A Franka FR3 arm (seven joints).
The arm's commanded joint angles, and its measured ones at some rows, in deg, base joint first. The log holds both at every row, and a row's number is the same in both.
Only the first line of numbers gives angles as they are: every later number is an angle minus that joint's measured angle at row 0.
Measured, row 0: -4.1 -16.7 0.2 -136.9 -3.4 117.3 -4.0
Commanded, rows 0 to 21: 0.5 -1.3 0.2 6.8 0.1 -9.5 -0.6; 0.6 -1.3 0.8 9.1 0.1 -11.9 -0.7; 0.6 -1.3 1.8 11.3 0.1 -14.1 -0.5; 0.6 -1.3 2.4 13.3 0.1 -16.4 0.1; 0.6 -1.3 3.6 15.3 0.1 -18.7 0.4; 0.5 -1.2 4.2 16.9 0.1 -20.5 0.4; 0.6 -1.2 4.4 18.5 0.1 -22.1 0.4; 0.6 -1.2 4.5 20.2 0.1 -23.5 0.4; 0.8 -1.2 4.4 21.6 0.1 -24.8 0.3; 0.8 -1.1 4.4 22.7 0.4 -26.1 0.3; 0.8 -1.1 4.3 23.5 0.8 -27.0 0.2; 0.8 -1.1 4.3 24.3 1.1 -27.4 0.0; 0.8 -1.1 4.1 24.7 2.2 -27.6 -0.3; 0.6 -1.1 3.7 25.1 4.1 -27.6 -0.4; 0.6 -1.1 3.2 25.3 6.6 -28.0 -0.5; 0.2 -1.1 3.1 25.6 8.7 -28.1 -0.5; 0.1 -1.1 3.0 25.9 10.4 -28.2 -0.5; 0.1 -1.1 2.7 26.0 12.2 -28.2 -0.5; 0.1 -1.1 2.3 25.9 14.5 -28.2 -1.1; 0.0 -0.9 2.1 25.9 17.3 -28.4 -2.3; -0.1 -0.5 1.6 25.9 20.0 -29.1 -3.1; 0.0 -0.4 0.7 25.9 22.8 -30.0 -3.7
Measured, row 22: 0.5 -1.5 2.2 24.5 15.8 -27.1 -1.1
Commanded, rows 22 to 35: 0.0 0.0 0.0 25.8 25.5 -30.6 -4.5; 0.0 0.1 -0.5 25.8 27.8 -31.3 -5.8; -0.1 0.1 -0.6 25.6 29.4 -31.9 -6.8; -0.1 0.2 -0.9 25.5 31.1 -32.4 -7.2; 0.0 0.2 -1.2 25.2 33.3 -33.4 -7.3; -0.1 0.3 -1.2 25.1 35.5 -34.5 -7.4; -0.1 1.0 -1.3 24.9 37.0 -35.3 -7.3; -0.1 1.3 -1.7 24.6 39.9 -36.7 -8.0; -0.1 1.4 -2.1 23.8 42.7 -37.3 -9.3; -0.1 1.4 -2.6 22.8 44.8 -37.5 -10.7; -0.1 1.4 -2.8 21.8 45.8 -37.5 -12.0; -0.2 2.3 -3.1 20.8 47.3 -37.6 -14.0; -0.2 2.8 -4.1 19.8 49.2 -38.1 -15.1; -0.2 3.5 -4.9 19.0 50.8 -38.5 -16.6
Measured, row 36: 0.4 2.1 -3.0 21.9 45.7 -36.7 -11.8
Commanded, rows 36 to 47: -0.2 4.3 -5.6 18.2 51.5 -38.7 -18.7; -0.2 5.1 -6.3 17.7 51.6 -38.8 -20.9; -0.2 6.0 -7.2 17.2 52.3 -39.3 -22.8; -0.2 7.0 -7.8 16.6 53.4 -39.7 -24.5; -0.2 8.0 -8.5 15.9 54.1 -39.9 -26.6; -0.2 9.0 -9.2 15.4 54.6 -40.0 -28.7; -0.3 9.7 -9.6 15.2 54.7 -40.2 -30.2; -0.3 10.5 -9.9 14.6 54.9 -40.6 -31.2; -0.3 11.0 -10.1 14.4 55.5 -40.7 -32.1; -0.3 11.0 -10.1 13.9 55.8 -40.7 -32.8; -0.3 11.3 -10.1 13.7 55.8 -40.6 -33.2; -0.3 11.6 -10.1 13.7 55.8 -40.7 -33.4
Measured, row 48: 0.0 11.3 -10.1 14.6 54.1 -39.5 -31.4
